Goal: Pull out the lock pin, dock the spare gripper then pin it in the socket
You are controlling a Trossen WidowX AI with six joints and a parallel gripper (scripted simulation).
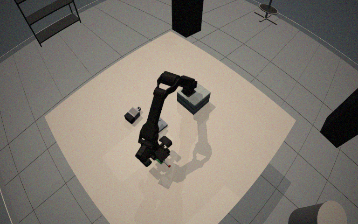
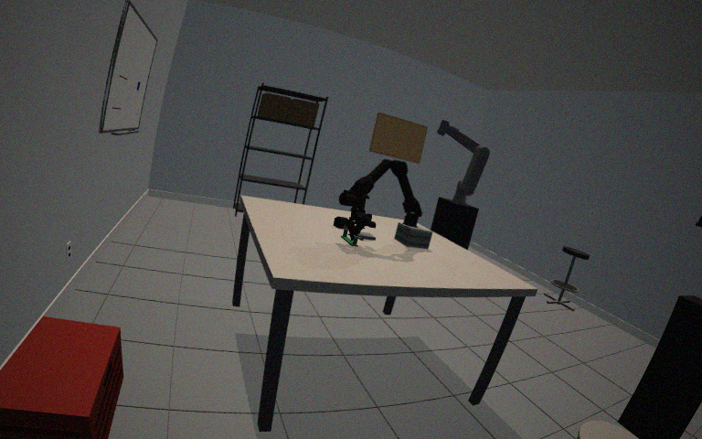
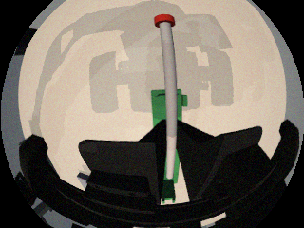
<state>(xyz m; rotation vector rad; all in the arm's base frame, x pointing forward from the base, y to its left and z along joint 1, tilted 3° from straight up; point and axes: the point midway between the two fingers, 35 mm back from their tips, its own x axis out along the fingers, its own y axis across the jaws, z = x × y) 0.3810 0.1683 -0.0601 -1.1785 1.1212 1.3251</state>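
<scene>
The green bracket lies 40 mm to the right of my gripper tip and 10 mm above it. Also, from my gripper tip: grey mount: 110 mm behind, 160 mm to the right, 30 mm above; spare gripper: 60 mm behind, 310 mm to the right.
</scene>
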